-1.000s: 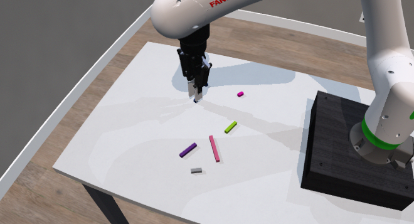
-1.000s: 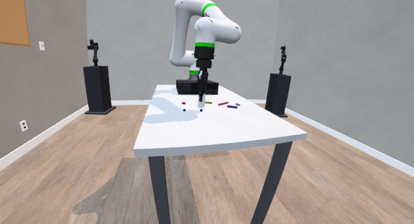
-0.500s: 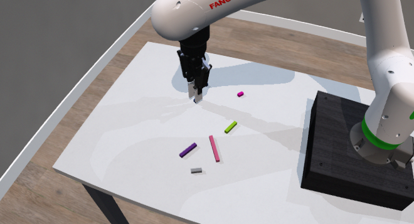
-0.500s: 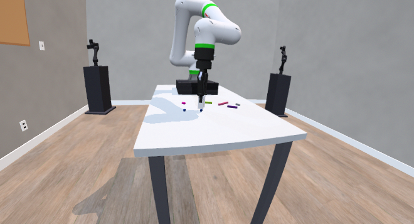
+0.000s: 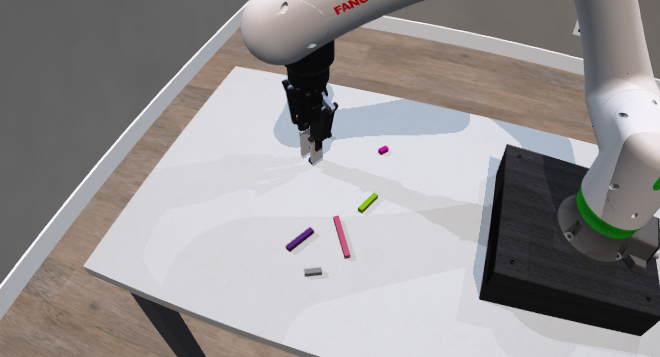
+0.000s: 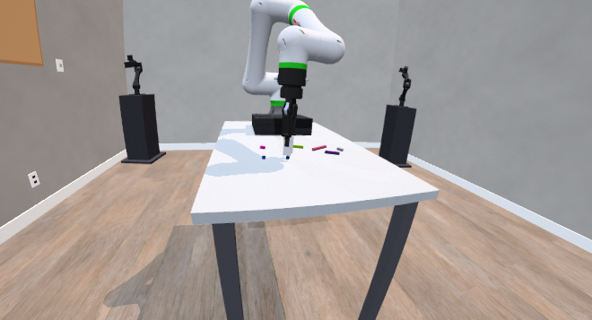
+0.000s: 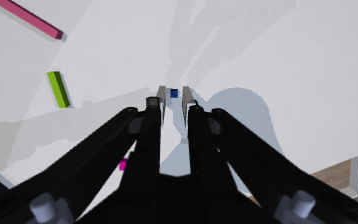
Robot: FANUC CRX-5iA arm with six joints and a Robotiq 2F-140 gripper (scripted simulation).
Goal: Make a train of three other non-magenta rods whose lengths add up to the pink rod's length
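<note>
My gripper is now 120 mm past the magenta rod, 90 mm to the left of it and 50 mm above it. The rest, counted from my hand: lime rod 150 mm behind, 50 mm to the left, 50 mm below; pink rod 140 mm behind, 150 mm to the left, 50 mm below; purple rod 70 mm behind, 190 mm to the left, 50 mm below.
</note>
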